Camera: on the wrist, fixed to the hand. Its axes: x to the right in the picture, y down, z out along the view.
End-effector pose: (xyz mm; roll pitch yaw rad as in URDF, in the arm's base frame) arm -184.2 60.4 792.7 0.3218 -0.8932 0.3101
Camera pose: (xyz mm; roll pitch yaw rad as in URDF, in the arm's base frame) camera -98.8 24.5 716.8 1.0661 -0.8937 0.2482
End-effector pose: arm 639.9 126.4 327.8 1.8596 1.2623 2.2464
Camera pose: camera 602.3 12.8 322.8 2.5459 1.3010 2.2363
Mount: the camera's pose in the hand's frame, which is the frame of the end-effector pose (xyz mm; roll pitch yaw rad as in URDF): -15.0 -89.5 -78.1 0.6963 -0.0136 -0.0363
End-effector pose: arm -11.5 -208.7 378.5 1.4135 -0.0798 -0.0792
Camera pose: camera -13.4 -145.2 277.0 2.1108 -0.0461 -0.0983
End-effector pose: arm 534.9 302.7 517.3 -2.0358 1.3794 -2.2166
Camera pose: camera 445.0 232.7 553.9 -1.2116 1.3512 -2.0857
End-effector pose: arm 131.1 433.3 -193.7 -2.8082 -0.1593 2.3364
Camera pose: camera 110.1 369.9 -94.3 -2.1184 -0.1582 2.3756
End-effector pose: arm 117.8 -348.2 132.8 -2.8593 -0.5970 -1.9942
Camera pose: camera 204.5 -312.0 207.0 -2.1894 -0.5935 -1.9476
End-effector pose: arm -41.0 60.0 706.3 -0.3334 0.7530 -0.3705
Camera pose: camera -119.5 -27.7 684.1 0.3357 0.7279 -0.4105
